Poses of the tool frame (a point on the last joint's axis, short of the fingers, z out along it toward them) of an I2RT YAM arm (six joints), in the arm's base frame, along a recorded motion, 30 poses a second.
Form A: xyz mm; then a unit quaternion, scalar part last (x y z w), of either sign.
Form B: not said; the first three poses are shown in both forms.
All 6 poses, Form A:
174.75 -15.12 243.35 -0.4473 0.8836 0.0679 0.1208
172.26 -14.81 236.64 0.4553 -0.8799 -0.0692 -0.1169
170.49 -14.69 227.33 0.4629 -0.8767 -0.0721 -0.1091
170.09 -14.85 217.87 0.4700 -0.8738 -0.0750 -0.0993
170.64 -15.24 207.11 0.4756 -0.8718 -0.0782 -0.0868
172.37 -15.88 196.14 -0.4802 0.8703 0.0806 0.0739
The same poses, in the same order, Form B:
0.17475 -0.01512 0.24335 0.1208 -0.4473 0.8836 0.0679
0.17226 -0.01481 0.23664 0.1169 -0.4553 0.8799 0.0692
0.17049 -0.01469 0.22733 0.1091 -0.4629 0.8767 0.0721
0.17009 -0.01485 0.21787 0.0993 -0.4700 0.8738 0.0750
0.17064 -0.01524 0.20711 0.0868 -0.4756 0.8718 0.0782
0.17237 -0.01588 0.19614 0.0739 -0.4802 0.8703 0.0806

